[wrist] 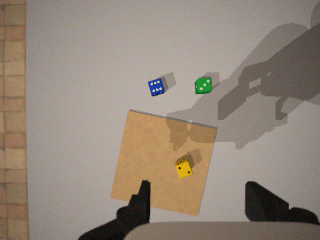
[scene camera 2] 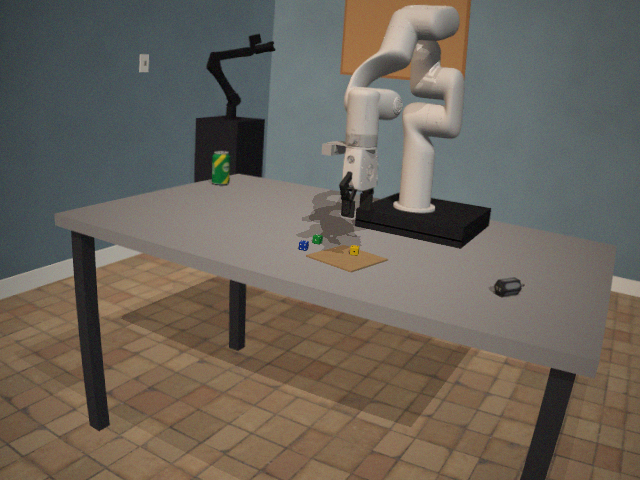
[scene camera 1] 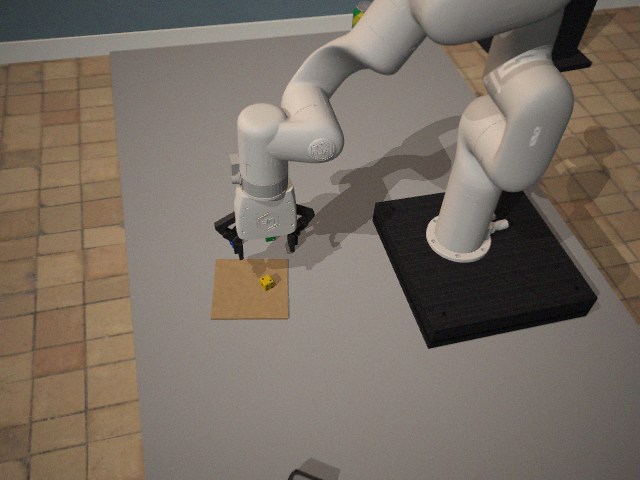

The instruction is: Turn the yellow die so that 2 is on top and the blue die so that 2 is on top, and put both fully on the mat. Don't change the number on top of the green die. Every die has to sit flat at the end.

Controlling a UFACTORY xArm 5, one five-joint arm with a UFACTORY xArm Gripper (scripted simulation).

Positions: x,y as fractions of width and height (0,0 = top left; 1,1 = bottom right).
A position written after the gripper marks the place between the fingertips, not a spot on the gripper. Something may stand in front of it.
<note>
In view: the gripper (scene camera 1: 0.41,0.52) and a mat (scene camera 1: 0.37,0.62).
The mat is seen too in the wrist view (wrist: 0.47,0.61) and in scene camera 2 (scene camera 2: 0.53,0.54). The gripper is seen too in the wrist view (wrist: 0.62,0.82).
</note>
